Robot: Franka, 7 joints.
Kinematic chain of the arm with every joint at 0, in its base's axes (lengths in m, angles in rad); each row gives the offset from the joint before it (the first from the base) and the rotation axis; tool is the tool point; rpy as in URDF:
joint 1: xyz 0 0 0.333 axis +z
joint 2: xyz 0 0 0 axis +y
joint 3: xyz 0 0 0.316 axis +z
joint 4: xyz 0.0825 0 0 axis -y
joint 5: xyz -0.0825 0 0.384 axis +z
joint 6: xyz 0 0 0 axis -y
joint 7: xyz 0.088 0 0 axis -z
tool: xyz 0 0 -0.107 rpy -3.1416 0 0
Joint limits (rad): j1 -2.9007..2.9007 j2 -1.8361..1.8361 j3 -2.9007..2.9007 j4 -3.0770..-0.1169 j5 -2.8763..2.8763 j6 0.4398..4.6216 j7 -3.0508..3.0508
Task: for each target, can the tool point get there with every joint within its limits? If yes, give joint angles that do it. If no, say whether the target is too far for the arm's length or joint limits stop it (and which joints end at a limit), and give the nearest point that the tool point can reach.
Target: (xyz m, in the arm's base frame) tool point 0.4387 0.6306 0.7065
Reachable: yes | joints -2.4376 -0.9844 -2.0622 -0.4073 0.5665 2.3884 -1.7665
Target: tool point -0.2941 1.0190 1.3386
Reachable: no: too far | nearest point -0.1726 0.5981 0.9233 | short by 0.604 m
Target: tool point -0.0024 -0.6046 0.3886
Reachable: yes | joints -1.5208 0.3373 0.1323 -1.7906 1.9714 3.4211 0.9367
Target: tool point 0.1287 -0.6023 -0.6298
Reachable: no: too far | nearest point 0.1018 -0.4764 -0.3201 | short by 0.335 m
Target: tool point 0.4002 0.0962 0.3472
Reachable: yes | joints 1.4606 -0.9715 -1.2538 -2.7249 -2.3306 2.1006 -0.9201
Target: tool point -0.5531 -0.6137 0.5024
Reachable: yes | joints 0.5553 -1.4188 -1.6477 -0.5248 2.1365 1.8654 2.3547
